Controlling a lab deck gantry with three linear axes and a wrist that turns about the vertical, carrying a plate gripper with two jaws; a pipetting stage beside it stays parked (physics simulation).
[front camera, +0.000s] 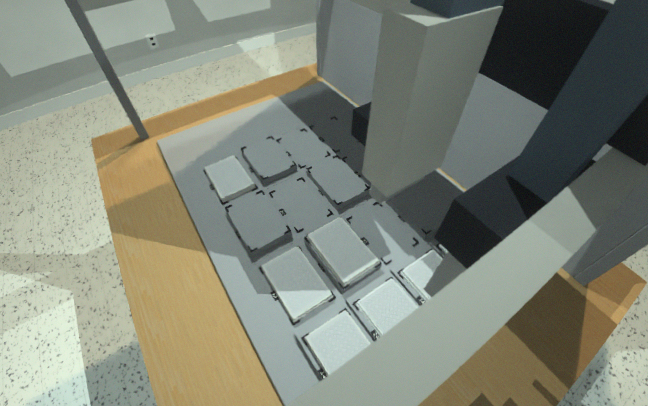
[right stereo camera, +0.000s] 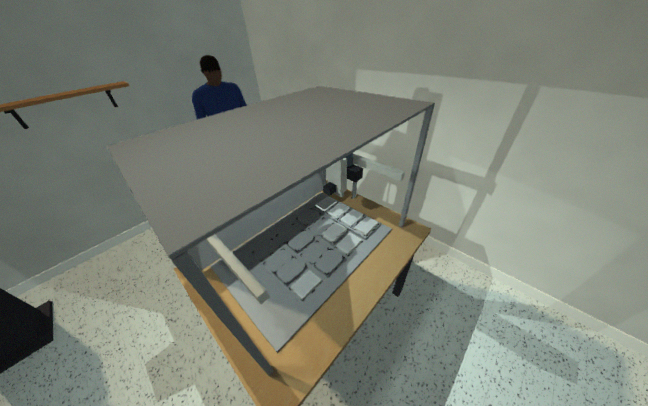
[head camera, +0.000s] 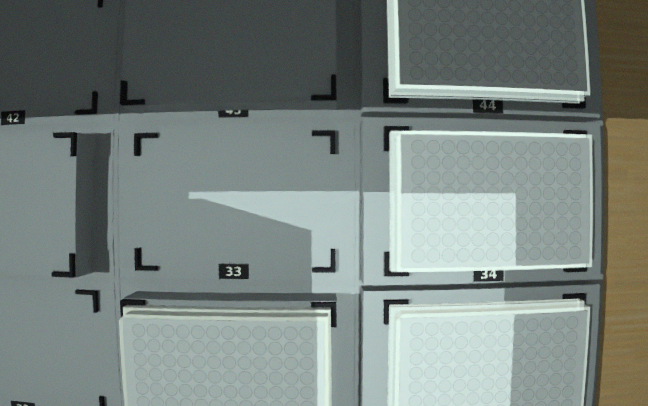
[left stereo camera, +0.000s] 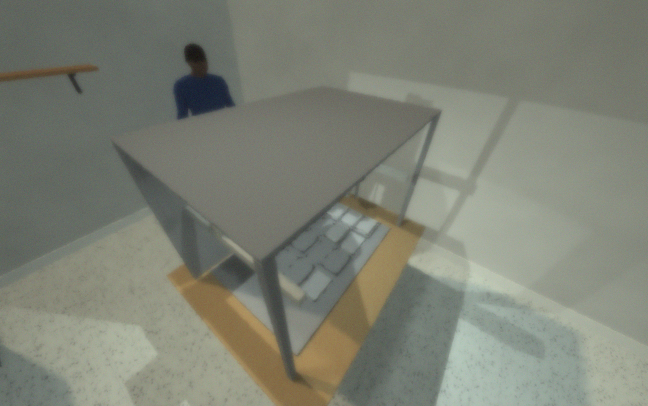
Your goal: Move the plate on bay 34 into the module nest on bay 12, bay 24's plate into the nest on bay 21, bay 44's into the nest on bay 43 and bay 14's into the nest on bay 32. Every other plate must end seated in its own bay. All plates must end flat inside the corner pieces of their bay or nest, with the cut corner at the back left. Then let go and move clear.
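Seen in the pictures: gripper, fingertip midpoint: (right stereo camera: 346, 194); robot's base, origin of the base link: (front camera: 204, 171) (right stereo camera: 302, 300) (left stereo camera: 315, 301).
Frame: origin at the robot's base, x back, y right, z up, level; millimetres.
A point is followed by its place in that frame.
White plates sit in bay 44 (head camera: 487, 45) @[y -351, x -551, z 29 mm] (right stereo camera: 326, 203) @[y -358, x -551, z 29 mm], bay 34 (head camera: 490, 200) @[y -257, x -550, z 29 mm] (front camera: 421, 274) @[y -240, x -521, z 29 mm], bay 24 (head camera: 450, 360) @[y -162, x -527, z 29 mm] (front camera: 387, 306) @[y -147, x -531, z 29 mm] and bay 14 (front camera: 337, 342) @[y -41, x -531, z 29 mm]. The raised grey nests on bay 12 (front camera: 257, 225) @[y -37, x -243, z 19 mm], bay 21 (front camera: 270, 159) @[y -154, x -77, z 19 mm] and bay 32 (front camera: 339, 181) @[y -255, x -237, z 19 mm] hold no plate. The visible front part of the nest on bay 43 (head camera: 229, 50) @[y -351, x -394, z 19 mm] is bare and shaded. My gripper (right stereo camera: 354, 194) @[y -212, x -581, z 157 mm] hangs high at the far right of the deck in the right stereo view, with no plate seen under it. Its jaws are too small there to tell open from shut, and are hidden in the front view.
Other white plates stand on bay 11 (front camera: 230, 177) @[y -45, x -74, z 14 mm], bay 13 (front camera: 298, 284) @[y -43, x -403, z 14 mm] and bay 23 (front camera: 342, 251) @[y -145, x -400, z 33 mm] (head camera: 225, 360) @[y -165, x -394, z 33 mm]. A pale beam (front camera: 475, 290) @[y -49, x -616, z 400 mm] crosses the front view's lower right. A broad grey column (front camera: 420, 100) @[y -150, x -478, z 400 mm] blocks part of the back. A person (left stereo camera: 202, 95) (right stereo camera: 218, 100) stands behind the enclosure.
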